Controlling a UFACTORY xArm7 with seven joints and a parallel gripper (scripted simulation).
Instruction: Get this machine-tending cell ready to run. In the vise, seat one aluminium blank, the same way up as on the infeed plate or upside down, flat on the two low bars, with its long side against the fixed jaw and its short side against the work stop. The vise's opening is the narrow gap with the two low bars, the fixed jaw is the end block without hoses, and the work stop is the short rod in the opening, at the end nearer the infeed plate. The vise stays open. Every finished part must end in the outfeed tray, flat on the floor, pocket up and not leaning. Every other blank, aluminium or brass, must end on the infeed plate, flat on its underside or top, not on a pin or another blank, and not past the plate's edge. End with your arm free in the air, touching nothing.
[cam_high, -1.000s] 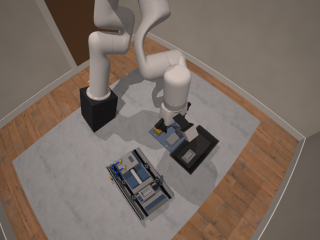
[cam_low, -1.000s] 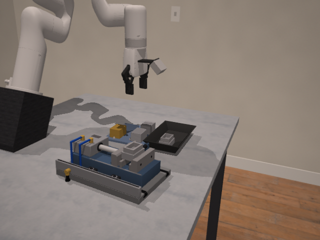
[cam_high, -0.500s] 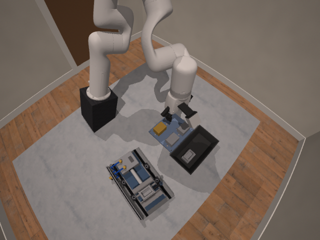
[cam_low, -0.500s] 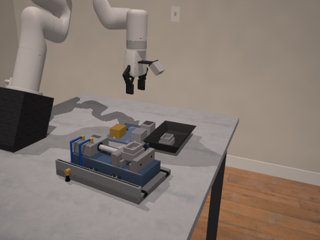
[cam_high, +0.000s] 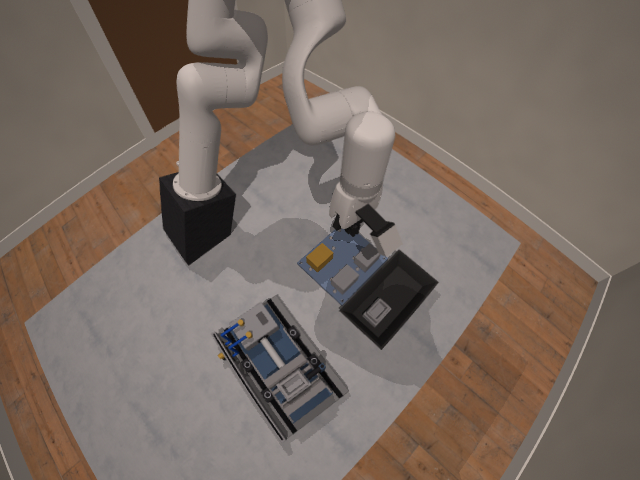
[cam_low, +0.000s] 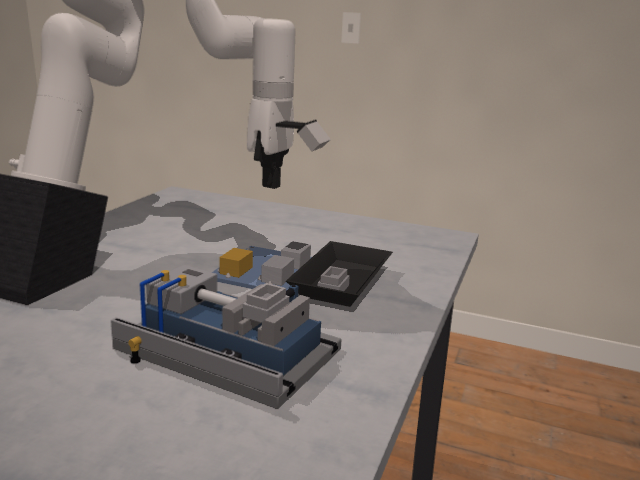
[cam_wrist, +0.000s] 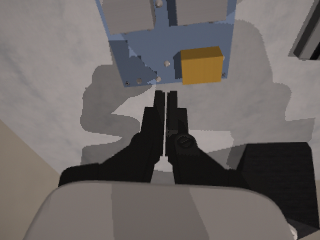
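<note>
Right now the brass blank is 170 mm below my hand, 50 mm behind it and 40 mm to the right of it. From my hand the other things lie so: grey rail (400 mm to the right, 160 mm below, 60 mm ahead); vise bed (310 mm to the right, 160 mm below, 70 mm ahead); piston rod (300 mm to the right, 120 mm below, 50 mm ahead).
</note>
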